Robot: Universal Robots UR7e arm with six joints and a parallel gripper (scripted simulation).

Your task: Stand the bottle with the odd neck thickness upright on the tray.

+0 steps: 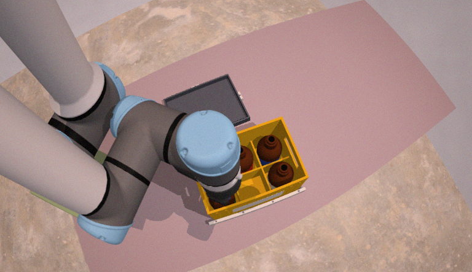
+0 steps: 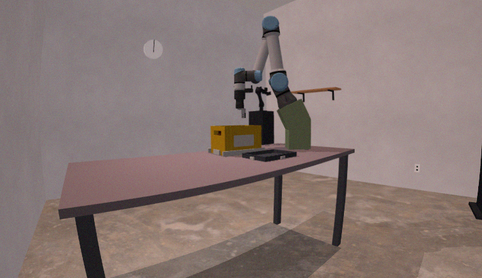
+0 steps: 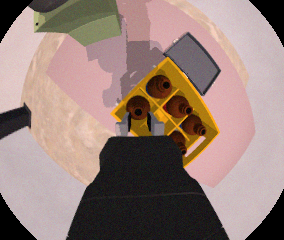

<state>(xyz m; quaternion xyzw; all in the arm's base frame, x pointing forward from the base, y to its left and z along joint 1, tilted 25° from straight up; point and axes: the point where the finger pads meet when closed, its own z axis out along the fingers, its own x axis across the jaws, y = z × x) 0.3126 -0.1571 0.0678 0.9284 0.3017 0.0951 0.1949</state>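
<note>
My hand is 16 cm above the crate, 10 cm short of it and 3 cm to the right of it. From my hand the other things lie so: glass bottle 18 cm ahead, 16 cm below, 3 cm to the right; dark tray 31 cm to the left, 23 cm below, 11 cm ahead.
</note>
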